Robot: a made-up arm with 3 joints.
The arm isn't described. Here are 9 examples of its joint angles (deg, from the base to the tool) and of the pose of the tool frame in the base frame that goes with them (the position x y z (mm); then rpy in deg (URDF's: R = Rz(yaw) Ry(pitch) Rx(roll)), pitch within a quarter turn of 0, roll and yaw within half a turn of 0).
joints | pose
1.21 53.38 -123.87 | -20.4 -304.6 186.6 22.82 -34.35 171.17
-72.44 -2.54 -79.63 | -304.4 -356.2 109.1 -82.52 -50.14 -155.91
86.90 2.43 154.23 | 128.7 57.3 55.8 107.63 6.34 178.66
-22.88 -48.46 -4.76 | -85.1 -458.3 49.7 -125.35 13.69 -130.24
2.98 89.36 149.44 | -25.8 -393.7 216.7 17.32 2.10 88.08
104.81 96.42 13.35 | 121.0 -56.0 242.9 14.02 -4.41 54.03
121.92 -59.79 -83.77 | -74.7 129.0 16.4 -155.61 -25.55 89.72
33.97 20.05 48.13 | 153.9 -301.2 196.5 -27.94 63.72 -13.55
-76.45 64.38 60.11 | -489.6 -293.3 186.8 18.43 32.73 -79.14
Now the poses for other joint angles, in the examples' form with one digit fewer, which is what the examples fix.
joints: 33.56 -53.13 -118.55
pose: 53 -203 5 -169.2 -38.4 39.5
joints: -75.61 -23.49 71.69
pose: -459 -371 21 177.8 57.8 84.6
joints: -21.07 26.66 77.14
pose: -135 -501 143 45.9 62.2 10.9
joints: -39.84 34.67 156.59
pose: -193 -457 89 74.0 -3.7 53.0
